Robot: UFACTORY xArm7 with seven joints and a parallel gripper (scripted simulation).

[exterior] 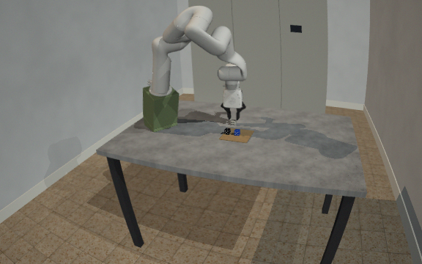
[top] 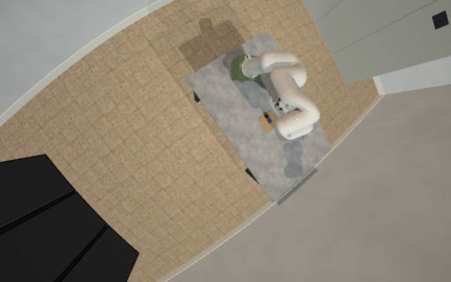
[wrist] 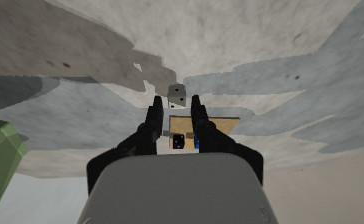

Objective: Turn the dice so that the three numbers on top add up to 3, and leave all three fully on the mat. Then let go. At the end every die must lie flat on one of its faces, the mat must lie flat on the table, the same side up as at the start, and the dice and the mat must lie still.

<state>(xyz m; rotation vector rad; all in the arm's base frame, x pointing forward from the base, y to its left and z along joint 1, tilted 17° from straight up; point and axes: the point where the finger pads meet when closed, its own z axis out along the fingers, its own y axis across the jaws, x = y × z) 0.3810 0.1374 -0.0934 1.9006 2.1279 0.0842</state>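
Now: hand 4 cm above the white die. The rest, counted from my hand: tan mat: 13 cm to the right, 6 cm ahead, 5 cm below; then blue die: 13 cm to the right, 6 cm ahead, 3 cm below; then black die: 13 cm to the right, 3 cm below, 1 cm ahead.
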